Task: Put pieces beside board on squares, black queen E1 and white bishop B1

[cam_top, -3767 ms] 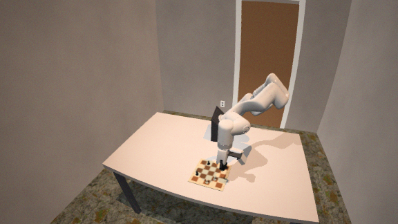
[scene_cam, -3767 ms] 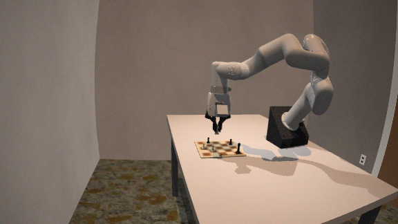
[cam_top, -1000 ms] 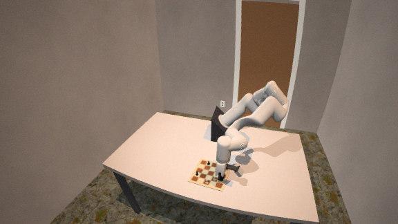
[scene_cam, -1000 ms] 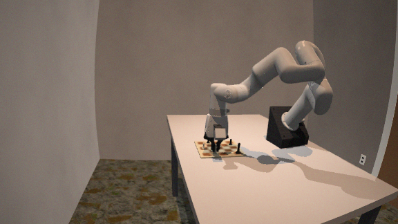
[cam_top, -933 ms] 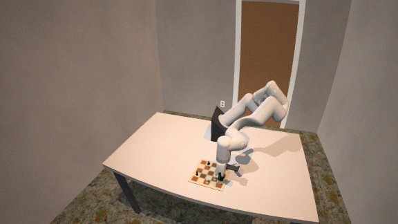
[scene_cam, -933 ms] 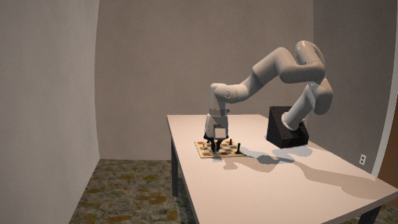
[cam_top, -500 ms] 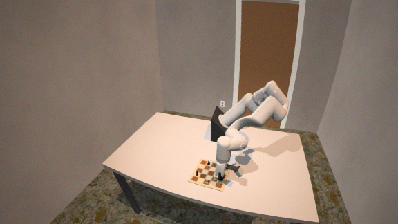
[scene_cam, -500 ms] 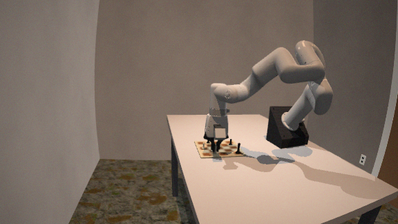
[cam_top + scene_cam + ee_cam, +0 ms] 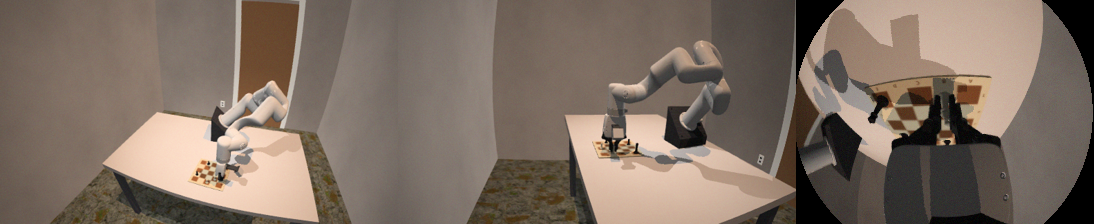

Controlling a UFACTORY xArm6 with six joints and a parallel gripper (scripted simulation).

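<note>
The white bishop is 1 cm below my hand. From my hand the other things lie so: chessboard 5 cm behind, 7 cm to the right, 4 cm below; black queen 11 cm behind, 1 cm to the left, 1 cm below.
</note>
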